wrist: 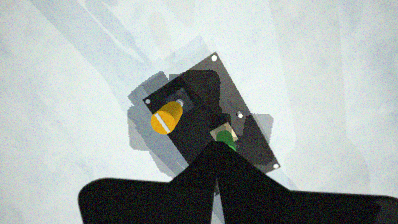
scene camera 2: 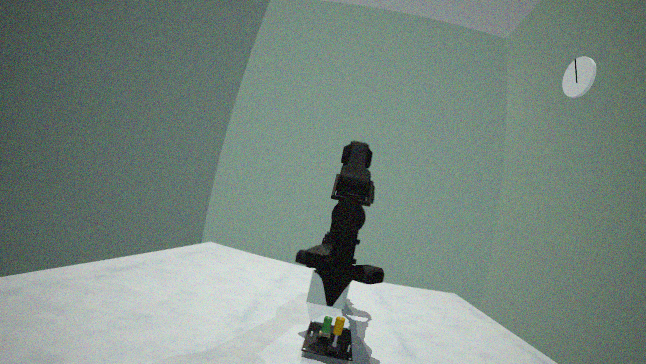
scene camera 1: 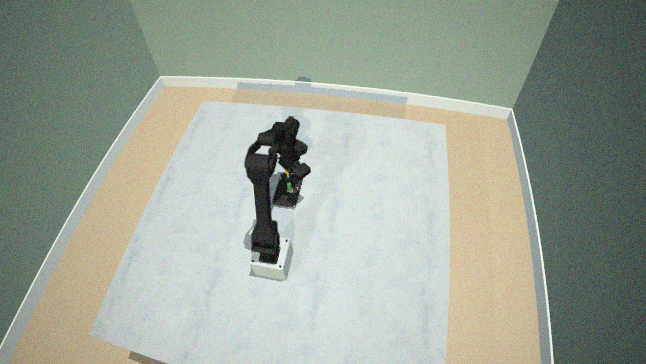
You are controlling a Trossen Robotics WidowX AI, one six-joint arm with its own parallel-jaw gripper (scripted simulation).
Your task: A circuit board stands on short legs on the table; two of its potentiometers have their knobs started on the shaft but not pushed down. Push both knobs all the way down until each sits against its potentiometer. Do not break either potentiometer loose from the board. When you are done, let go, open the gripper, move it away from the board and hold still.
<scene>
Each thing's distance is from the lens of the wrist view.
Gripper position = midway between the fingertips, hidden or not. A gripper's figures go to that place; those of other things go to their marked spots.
gripper (wrist: 216, 147): 11 cm
yellow knob (wrist: 165, 119): 12 cm
</scene>
